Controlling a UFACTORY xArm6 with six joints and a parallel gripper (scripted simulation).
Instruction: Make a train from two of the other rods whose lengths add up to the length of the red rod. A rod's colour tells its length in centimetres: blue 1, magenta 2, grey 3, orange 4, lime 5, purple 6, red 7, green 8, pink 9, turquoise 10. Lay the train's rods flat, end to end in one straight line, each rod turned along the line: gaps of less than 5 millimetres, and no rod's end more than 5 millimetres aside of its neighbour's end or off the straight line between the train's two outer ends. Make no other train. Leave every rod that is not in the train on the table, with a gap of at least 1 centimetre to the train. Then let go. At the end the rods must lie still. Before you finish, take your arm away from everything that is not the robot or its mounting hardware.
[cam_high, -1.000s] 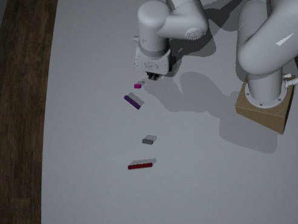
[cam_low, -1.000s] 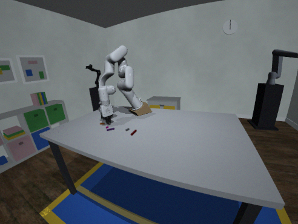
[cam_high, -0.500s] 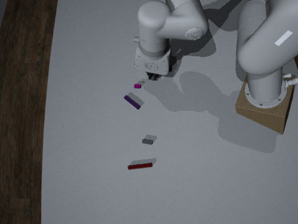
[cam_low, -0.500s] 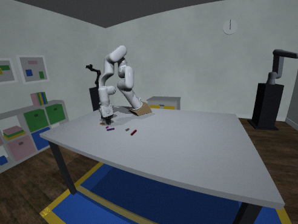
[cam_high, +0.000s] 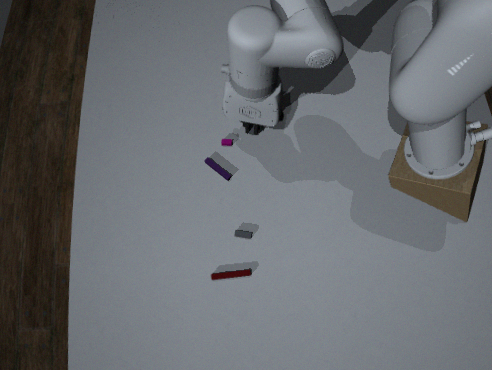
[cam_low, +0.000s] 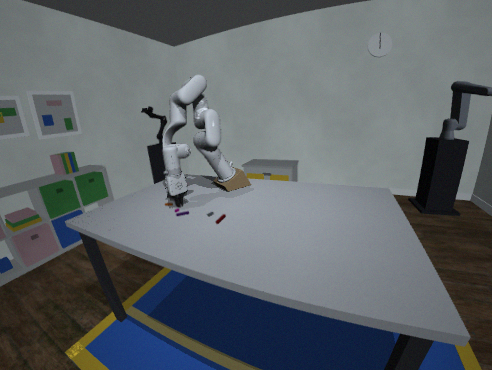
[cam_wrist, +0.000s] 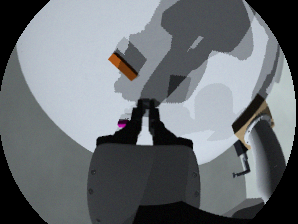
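Now: the orange rod 70 mm to the right of my hand and 20 mm below it. From my hand the other things lie so: red rod 80 mm ahead, 280 mm to the left, 20 mm below; magenta rod 60 mm ahead, 30 mm to the left, 20 mm below; purple rod 80 mm ahead, 80 mm to the left, 20 mm below.
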